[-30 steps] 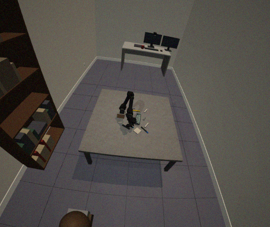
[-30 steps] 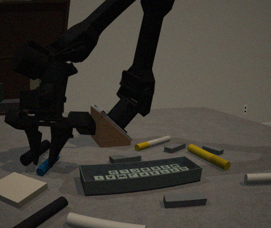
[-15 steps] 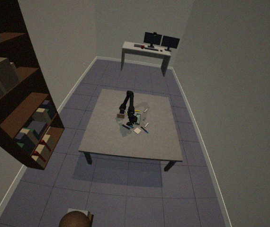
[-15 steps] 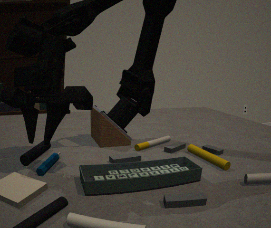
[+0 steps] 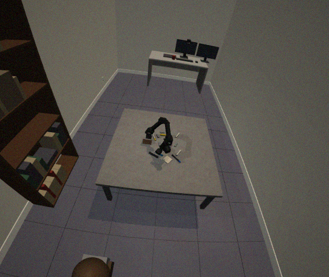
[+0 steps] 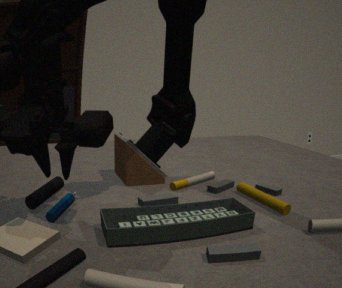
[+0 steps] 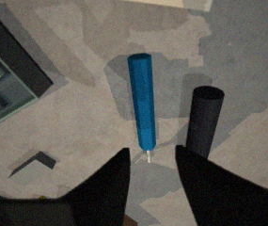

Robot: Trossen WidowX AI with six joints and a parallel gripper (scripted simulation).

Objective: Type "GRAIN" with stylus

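Right now the blue stylus is 2 cm behind my gripper tip, 1 cm to the left of it and 5 cm below it. From my gripper tip the other things lie so: cream pad 11 cm ahead, 6 cm to the right, 5 cm below; black cylinder 6 cm behind, 3 cm to the right, 4 cm below; thin grey tip 6 cm behind, 3 cm to the left, 5 cm below.
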